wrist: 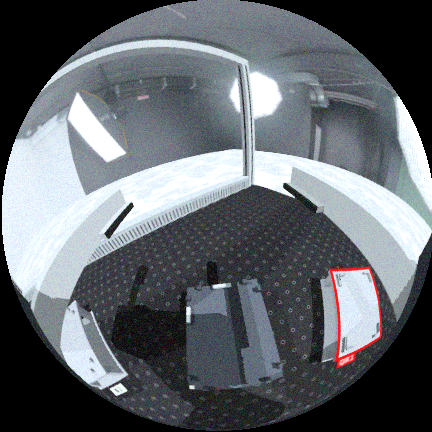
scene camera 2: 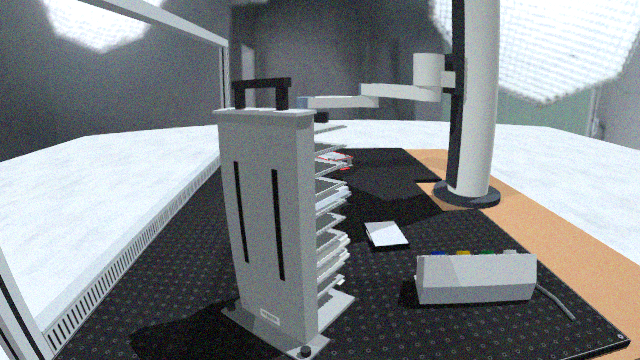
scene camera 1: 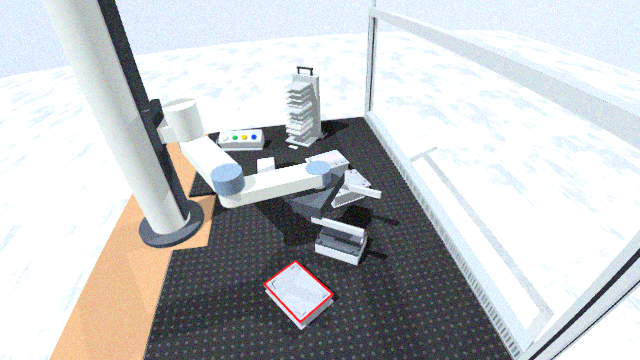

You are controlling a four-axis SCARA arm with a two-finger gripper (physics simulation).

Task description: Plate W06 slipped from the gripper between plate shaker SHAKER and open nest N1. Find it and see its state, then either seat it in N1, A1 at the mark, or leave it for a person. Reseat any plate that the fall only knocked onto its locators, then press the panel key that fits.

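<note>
My gripper is open and empty, held above the mat over the gap between the shaker and N1. The shaker, a white box with a dark grey top and corner clips, lies below the fingers; no plate can be made out on it. Nest N1 is pale with small locators and is partly covered by a finger in the first scene view; its label lies beside it. Plate W06 cannot be made out in any view. The button panel has white, green, yellow and blue keys.
A red-edged nest marked QR1 stands beyond the shaker. Another pale nest stands behind N1. A tall plate rack and a low white block stand towards the panel. A framed screen runs along one side.
</note>
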